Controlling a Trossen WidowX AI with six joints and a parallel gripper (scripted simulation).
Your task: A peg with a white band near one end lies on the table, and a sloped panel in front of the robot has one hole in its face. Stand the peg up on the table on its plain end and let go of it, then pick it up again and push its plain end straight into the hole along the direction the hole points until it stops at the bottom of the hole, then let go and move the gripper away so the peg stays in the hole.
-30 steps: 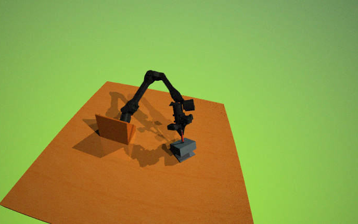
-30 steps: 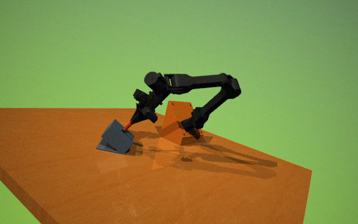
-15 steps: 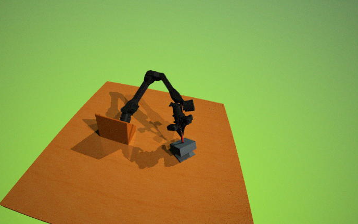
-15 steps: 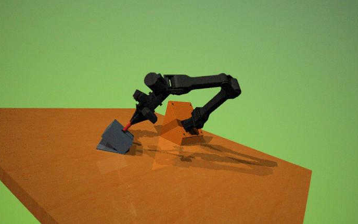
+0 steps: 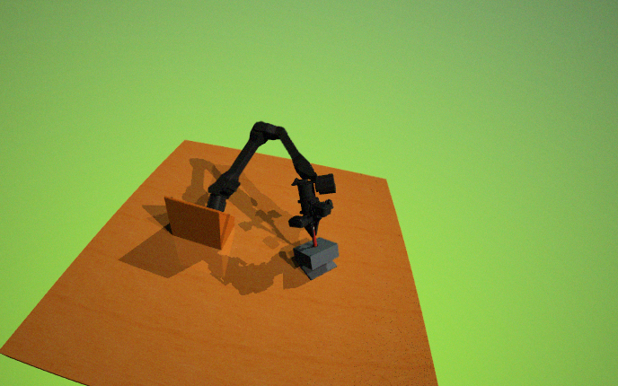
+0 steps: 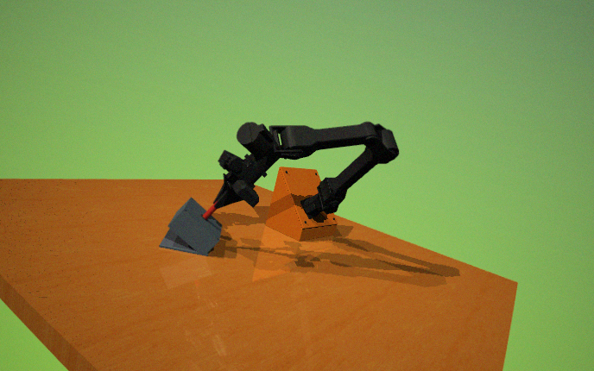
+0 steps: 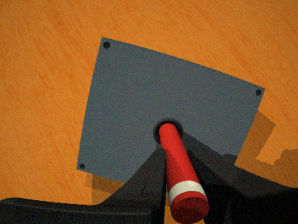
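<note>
The grey sloped panel lies 20 mm ahead of my gripper tip, 30 mm to the right of it and 60 mm below it. The rest, counted from my gripper tip: red peg 10 mm behind, 10 mm to the left, 10 mm above.
</note>
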